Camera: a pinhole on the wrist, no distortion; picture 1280 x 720 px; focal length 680.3 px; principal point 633.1 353.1 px. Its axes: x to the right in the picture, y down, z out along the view. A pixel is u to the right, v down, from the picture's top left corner.
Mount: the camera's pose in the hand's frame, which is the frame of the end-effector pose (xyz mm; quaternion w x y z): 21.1 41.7 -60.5 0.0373 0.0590 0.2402 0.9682
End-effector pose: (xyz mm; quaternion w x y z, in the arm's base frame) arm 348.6 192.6 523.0 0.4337 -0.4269 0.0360 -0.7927
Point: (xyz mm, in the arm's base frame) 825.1 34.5 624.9
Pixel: 683.4 228.0
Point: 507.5 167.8 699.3
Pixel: 521.1 687.4
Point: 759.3 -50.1 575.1
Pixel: 611.7 88.5
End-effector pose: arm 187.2 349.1 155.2 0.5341 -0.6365 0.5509 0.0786
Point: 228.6 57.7 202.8
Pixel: behind the camera
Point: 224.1 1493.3 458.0
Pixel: outside the picture
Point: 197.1 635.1 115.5
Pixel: 1159.8 693.1
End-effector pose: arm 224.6 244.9 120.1 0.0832 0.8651 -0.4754 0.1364
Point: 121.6 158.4 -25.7
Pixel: 881.8 416.8
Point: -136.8 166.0 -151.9
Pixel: 1172.6 118.8
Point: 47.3 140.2 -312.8
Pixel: 960.7 484.1
